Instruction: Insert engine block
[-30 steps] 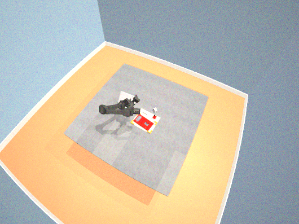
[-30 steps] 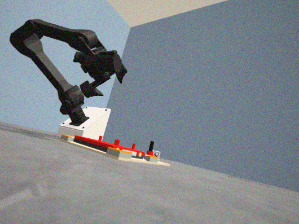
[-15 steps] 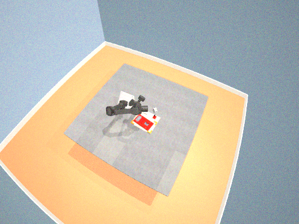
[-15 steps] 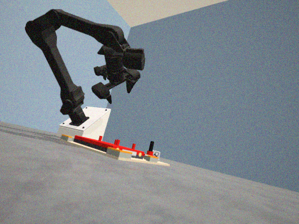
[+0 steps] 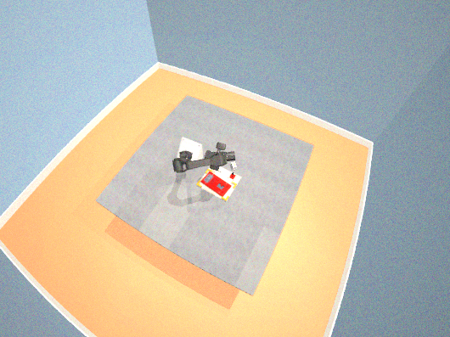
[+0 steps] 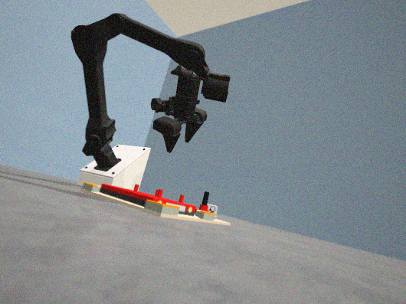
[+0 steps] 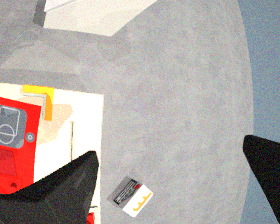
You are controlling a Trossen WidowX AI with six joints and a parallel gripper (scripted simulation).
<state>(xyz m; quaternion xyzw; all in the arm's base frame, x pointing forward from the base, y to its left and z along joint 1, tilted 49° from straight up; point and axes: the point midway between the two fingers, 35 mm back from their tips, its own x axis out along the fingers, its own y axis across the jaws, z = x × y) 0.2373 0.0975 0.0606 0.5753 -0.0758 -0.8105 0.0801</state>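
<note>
My gripper tip is 16 cm above the engine block, 11 cm short of it and 6 cm to the right of it. From my gripper tip the other things lie so: cream base plate: 16 cm below, 11 cm to the right, 7 cm ahead.
</note>
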